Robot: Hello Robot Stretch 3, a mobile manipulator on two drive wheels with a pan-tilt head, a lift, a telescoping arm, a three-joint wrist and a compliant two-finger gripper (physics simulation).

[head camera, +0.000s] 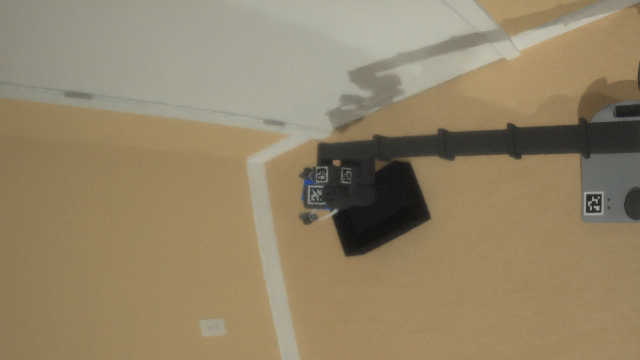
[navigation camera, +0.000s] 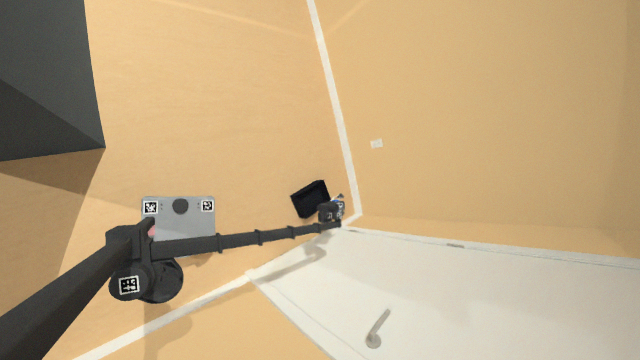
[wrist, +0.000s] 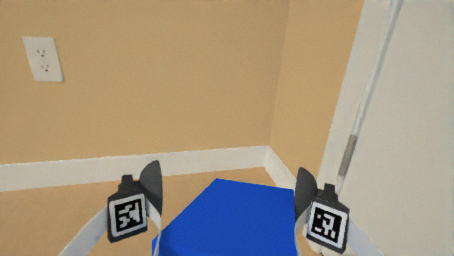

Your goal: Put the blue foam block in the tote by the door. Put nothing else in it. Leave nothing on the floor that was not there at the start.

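Where they show: gripper, fingertip midpoint: (wrist: 227, 183); robot's base, link origin: (head camera: 634, 203) (navigation camera: 180, 204).
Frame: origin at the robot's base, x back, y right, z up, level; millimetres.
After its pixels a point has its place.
The blue foam block (head camera: 307, 185) (navigation camera: 336, 201) {x -3, y 835, z 421 mm} (wrist: 230, 220) {x 21, y 859, z 423 mm} is between the fingertips of my gripper (head camera: 307, 197) {x 20, y 915, z 403 mm} (navigation camera: 340, 201) {x 20, y 915, z 403 mm} (wrist: 227, 183) {x 20, y 915, z 403 mm}, which is shut on it. In the head view the wrist hides most of the block. The black tote (head camera: 387, 237) {x -101, y 867, z 73 mm} (navigation camera: 296, 204) {x 26, y 776, z 47 mm} stands on the floor near the door (head camera: 200, 65) {x 326, y 955, z 740 mm} (navigation camera: 475, 300) {x 364, y 817, z 1168 mm} (wrist: 415, 125) {x 291, y 1085, z 395 mm}. In the head view the wrist overlaps the tote's upper left part, and the fingertips and block are past its edge on the wall side. The tote does not show in the wrist view. The inside of the tote is dark.
A white baseboard (head camera: 270, 250) {x -191, y 1450, z 42 mm} (navigation camera: 336, 110) {x -884, y 1264, z 41 mm} (wrist: 210, 159) {x -39, y 1491, z 55 mm} runs along the wall behind the block and meets the door frame at the corner. A wall outlet (head camera: 212, 327) {x -480, y 1383, z 403 mm} (navigation camera: 376, 143) {x -481, y 1381, z 401 mm} (wrist: 43, 59) {x -479, y 1382, z 403 mm} is on that wall. A large dark grey object (navigation camera: 45, 65) {x -440, y -401, z 469 mm} stands at the upper left of the navigation view.
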